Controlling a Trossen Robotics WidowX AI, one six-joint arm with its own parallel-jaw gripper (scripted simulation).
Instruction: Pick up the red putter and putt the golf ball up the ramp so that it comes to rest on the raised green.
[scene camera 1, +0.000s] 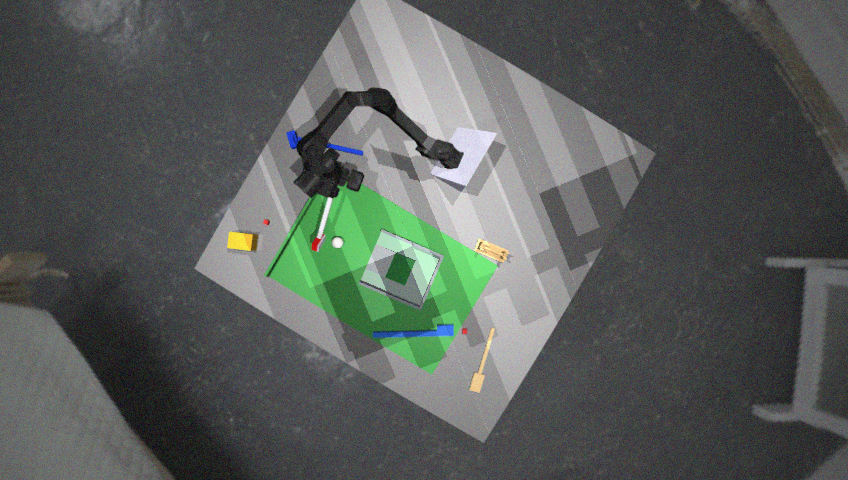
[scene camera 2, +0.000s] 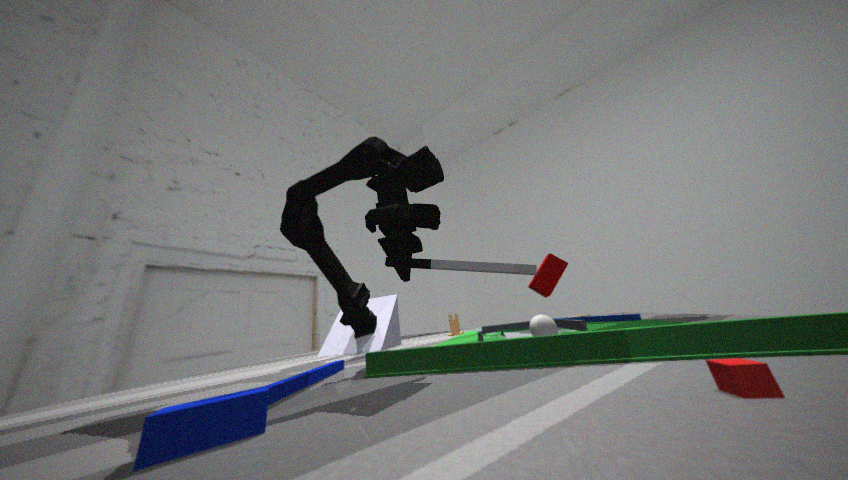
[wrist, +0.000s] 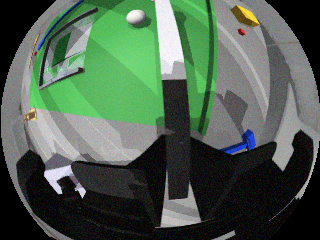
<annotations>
my gripper: scene camera 1 338, 178; scene camera 2; wrist
same spot on ramp: (scene camera 1: 398, 268) = (scene camera 2: 519, 329)
same spot on my gripper: (scene camera 2: 398, 246) = (wrist: 206, 189)
</annotations>
